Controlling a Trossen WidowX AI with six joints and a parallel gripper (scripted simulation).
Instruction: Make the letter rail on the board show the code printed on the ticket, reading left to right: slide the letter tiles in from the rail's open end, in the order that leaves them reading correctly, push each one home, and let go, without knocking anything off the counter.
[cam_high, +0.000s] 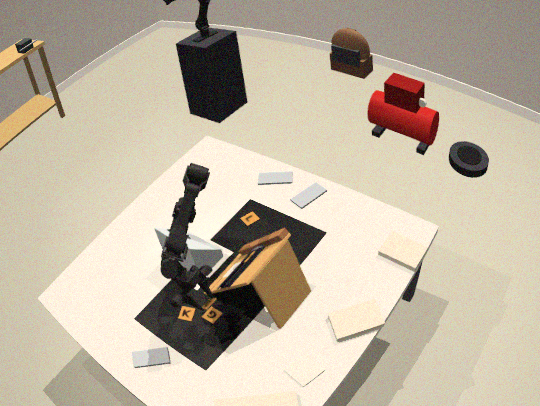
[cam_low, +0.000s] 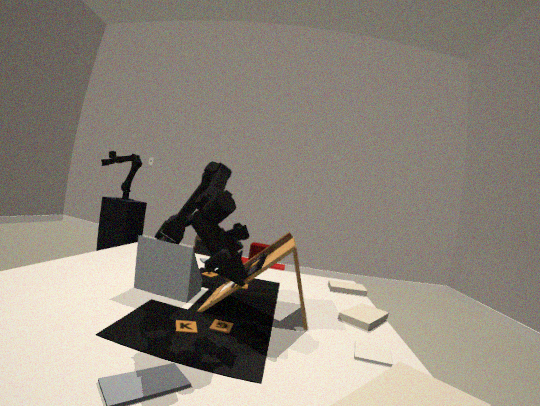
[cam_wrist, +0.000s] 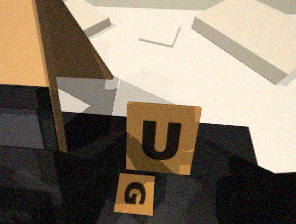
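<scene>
Now: gripper tip right at the u tile. Also, from my gripper tip: k tile: 15 cm below, 13 cm behind, 3 cm to the right; then white ticket: 21 cm to the left, 8 cm below, 8 cm behind; then g tile: 15 cm below, 5 cm behind, 3 cm to the left.
</scene>
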